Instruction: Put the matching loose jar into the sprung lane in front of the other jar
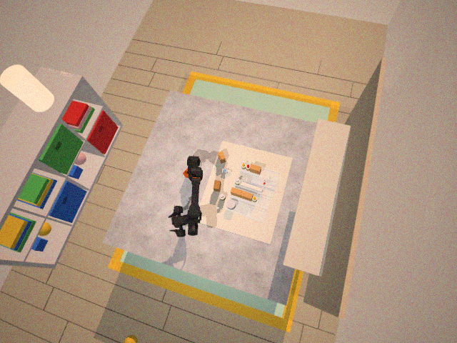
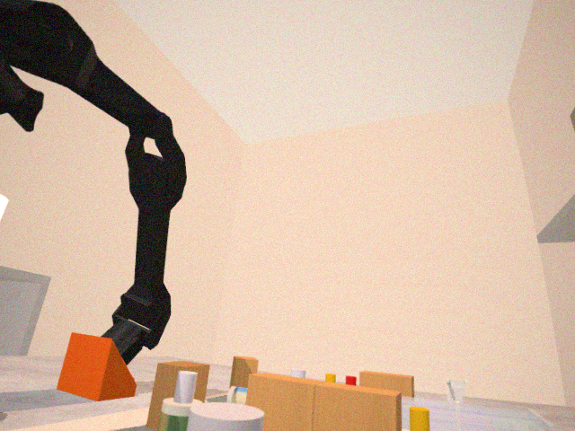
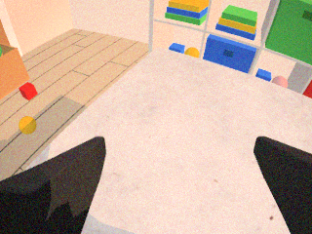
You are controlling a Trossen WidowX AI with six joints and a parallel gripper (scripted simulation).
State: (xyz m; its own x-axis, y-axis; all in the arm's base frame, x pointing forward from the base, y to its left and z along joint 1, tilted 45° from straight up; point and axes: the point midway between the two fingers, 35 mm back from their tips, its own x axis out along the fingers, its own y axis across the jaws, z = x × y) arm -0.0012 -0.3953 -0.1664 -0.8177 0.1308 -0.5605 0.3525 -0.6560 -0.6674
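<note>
The grey cylinder lies 34 cm ahead of my gripper tip, 23 cm to the left of it and 17 cm below it. Also, from my gripper tip: lane rack 50 cm ahead, 40 cm to the left, 18 cm below.
</note>
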